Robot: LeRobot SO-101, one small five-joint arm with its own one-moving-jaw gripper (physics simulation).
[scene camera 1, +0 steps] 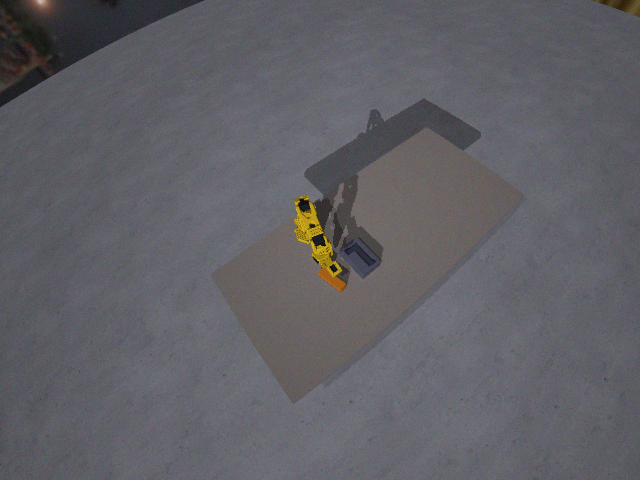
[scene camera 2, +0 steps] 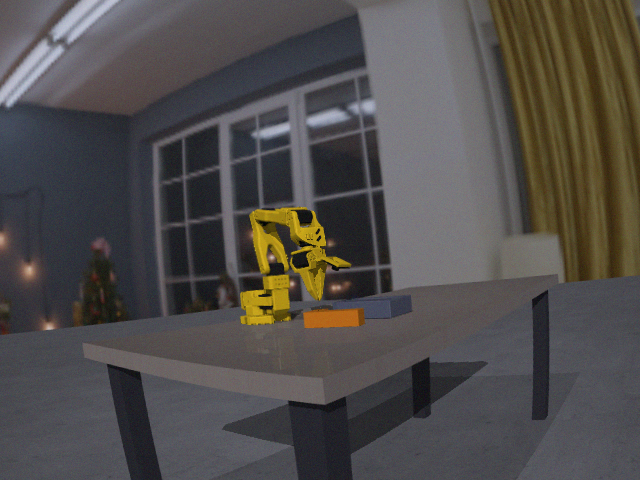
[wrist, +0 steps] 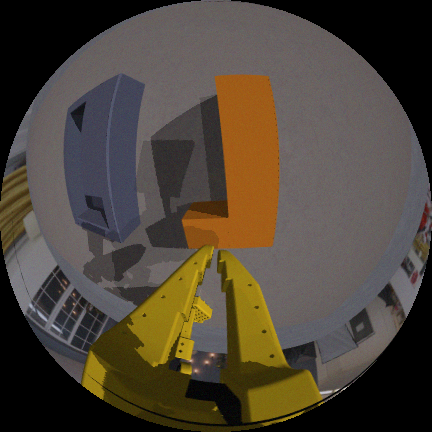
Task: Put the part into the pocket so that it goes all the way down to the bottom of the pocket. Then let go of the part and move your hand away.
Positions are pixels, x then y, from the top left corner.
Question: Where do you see an orange L-shaped block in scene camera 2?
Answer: At 320,318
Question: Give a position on a pocket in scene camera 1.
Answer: At 358,256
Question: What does my gripper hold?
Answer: Nothing.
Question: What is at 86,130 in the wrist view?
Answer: A pocket.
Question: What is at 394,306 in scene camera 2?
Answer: A pocket.
